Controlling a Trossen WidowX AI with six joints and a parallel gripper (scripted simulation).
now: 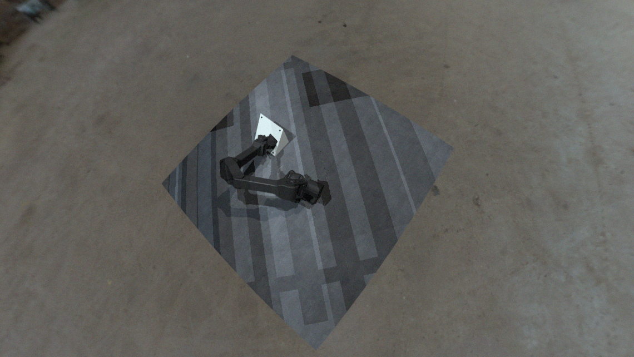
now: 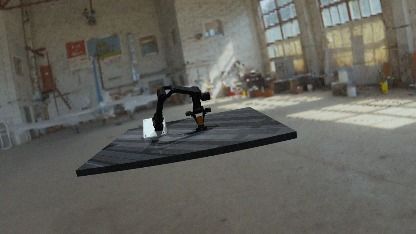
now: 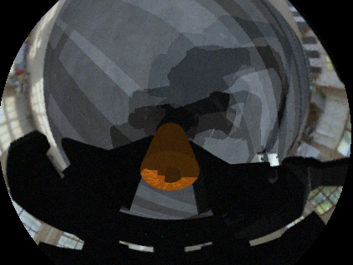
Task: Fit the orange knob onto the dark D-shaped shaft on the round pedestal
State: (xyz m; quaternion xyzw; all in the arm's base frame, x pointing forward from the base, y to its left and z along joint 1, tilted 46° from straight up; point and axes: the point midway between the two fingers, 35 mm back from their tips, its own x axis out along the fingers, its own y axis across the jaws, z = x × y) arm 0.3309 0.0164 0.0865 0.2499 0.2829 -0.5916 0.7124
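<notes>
Now: the orange knob 20 mm above my gripper tip. Round my gripper tip: dark round pedestal: 20 mm below.
</notes>
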